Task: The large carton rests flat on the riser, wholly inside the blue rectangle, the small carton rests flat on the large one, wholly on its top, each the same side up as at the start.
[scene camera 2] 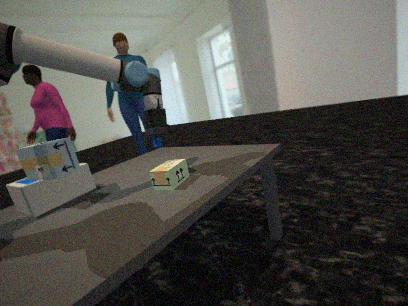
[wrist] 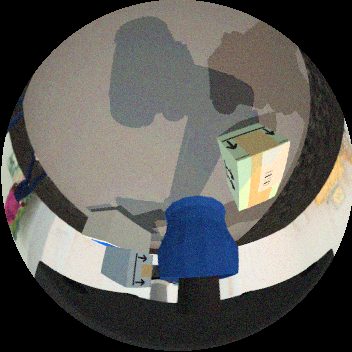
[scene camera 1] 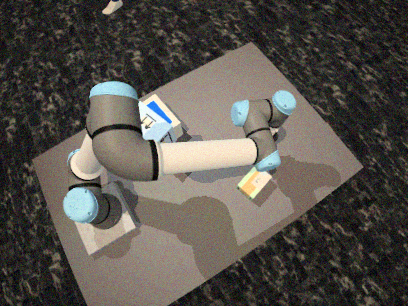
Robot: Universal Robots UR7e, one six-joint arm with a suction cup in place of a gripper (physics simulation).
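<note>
The large carton, pale blue-grey (scene camera 1: 151,121) (scene camera 2: 47,161) (wrist: 118,266), rests on the cream riser (scene camera 1: 168,109) (scene camera 2: 61,192) (wrist: 114,227), turned against its edges, with sideways arrows on one side. Part of the blue rectangle (scene camera 1: 159,112) (scene camera 2: 29,183) (wrist: 102,243) shows beside it; whether the carton lies wholly inside is hidden. The small carton, green and orange (scene camera 1: 254,183) (scene camera 2: 169,175) (wrist: 256,175), sits flat on the table, apart from the riser. My blue suction cup (scene camera 2: 157,146) (wrist: 196,201) is open, holds nothing and hangs low beside the small carton; the wrist hides it in scene camera 1.
The arm's long link (scene camera 1: 207,156) (scene camera 2: 67,55) crosses above the table (scene camera 1: 260,70) (scene camera 2: 235,155) and partly covers the riser in scene camera 1. The arm's base stands on a pale block (scene camera 1: 92,245). Two people (scene camera 2: 49,107) (scene camera 2: 131,100) stand beyond the table.
</note>
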